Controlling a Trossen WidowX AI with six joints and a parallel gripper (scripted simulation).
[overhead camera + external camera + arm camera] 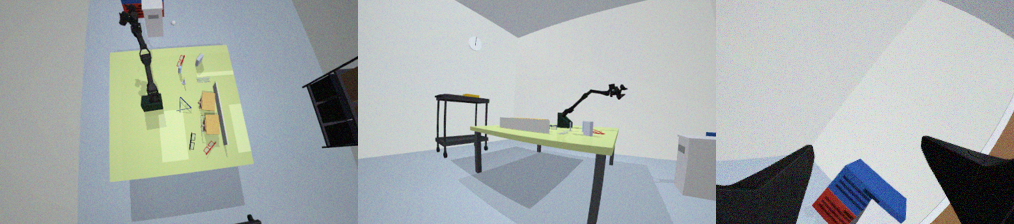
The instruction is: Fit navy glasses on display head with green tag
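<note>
Now: gripper tip 710 mm short of the grey box, 240 mm to the left of it and 400 mm above it. The rest, counted from my gripper tip: display head (750 mm ahead, 930 mm to the right, 400 mm below); long grey panel (870 mm ahead, 820 mm to the right, 400 mm below).
</note>
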